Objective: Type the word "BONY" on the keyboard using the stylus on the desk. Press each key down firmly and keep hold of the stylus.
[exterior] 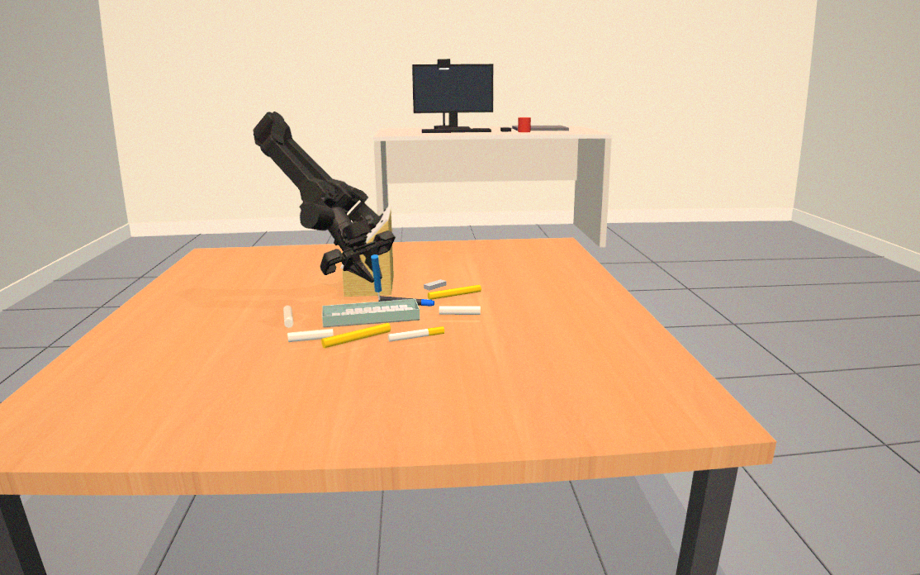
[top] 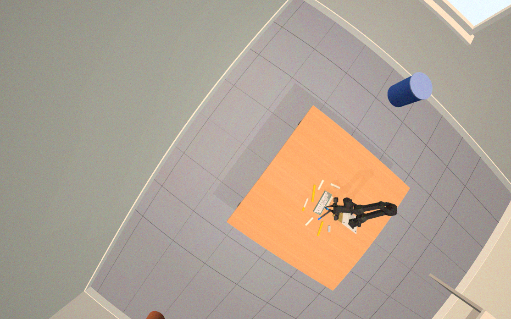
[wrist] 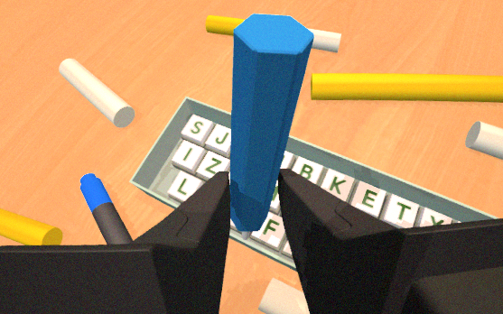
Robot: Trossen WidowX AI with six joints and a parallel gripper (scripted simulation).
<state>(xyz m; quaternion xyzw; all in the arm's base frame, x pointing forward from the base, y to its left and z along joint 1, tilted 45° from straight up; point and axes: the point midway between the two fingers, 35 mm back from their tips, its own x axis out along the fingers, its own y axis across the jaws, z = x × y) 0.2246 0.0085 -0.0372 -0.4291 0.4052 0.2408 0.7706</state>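
Right now my gripper tip is 4 cm short of the D key, 7 cm to the left of it and 7 cm above it. Round my gripper tip: blue-capped dark pen 7 cm behind, 8 cm to the left, 8 cm below; then N key 1 cm ahead, 7 cm to the right, 7 cm below; then blue stylus 1 cm behind, 2 cm below.
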